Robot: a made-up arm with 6 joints.
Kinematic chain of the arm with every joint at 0, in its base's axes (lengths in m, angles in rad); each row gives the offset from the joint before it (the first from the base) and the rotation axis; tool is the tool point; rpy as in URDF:
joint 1: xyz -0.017 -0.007 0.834 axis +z
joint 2: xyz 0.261 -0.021 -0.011 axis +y
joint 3: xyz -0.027 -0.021 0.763 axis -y
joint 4: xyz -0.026 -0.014 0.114 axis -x
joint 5: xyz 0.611 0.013 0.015 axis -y
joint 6: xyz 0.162 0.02 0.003 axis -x
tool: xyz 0.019 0.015 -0.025 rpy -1.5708 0 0
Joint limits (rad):
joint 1: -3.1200..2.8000
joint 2: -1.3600..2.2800
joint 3: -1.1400..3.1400
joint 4: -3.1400..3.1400
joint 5: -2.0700..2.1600
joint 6: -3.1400..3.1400
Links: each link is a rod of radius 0.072 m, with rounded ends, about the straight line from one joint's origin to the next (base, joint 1, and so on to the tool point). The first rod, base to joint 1, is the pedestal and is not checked.
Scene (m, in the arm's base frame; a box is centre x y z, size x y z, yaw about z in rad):
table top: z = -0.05
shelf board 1: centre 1 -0.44 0.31 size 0.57 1.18 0.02 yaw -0.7
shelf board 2: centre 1 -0.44 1.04 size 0.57 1.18 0.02 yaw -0.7
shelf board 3: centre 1 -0.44 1.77 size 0.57 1.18 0.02 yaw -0.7
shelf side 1: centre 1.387 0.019 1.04 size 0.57 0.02 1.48 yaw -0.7
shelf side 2: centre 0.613 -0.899 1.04 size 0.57 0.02 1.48 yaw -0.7
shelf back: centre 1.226 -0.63 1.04 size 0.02 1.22 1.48 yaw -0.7
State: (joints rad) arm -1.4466 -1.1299 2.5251 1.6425 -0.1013 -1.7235
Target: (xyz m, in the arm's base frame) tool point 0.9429 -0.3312 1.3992
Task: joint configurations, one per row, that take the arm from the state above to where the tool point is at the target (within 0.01 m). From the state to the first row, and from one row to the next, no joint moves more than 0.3 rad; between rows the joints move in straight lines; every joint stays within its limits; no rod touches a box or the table.
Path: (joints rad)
1: -1.3309 -1.0626 2.2419 1.6628 -0.0507 -1.7232
2: -1.2153 -0.9954 1.9587 1.6831 -0.0002 -1.7230
3: -1.0996 -0.9281 1.6756 1.7034 0.0504 -1.7227
4: -0.9840 -0.8609 1.3924 1.7237 0.1009 -1.7224
5: -0.8683 -0.7936 1.1092 1.7440 0.1515 -1.7222
6: -0.7527 -0.7264 0.8260 1.7643 0.2021 -1.7219
7: -0.6370 -0.6591 0.5428 1.7846 0.2526 -1.7216
8: -0.5214 -0.5919 0.2597 1.8049 0.3032 -1.7213
9: -0.4057 -0.5246 -0.0235 1.8252 0.3537 -1.7211
10: -0.2901 -0.4574 -0.3067 1.8455 0.4043 -1.7208
11: -0.1744 -0.3901 -0.5899 1.8658 0.4549 -1.7205
12: -0.2585 -0.1617 -0.4116 1.8500 0.3827 -1.7166
13: -0.3425 0.0667 -0.2334 1.8343 0.3105 -1.7126

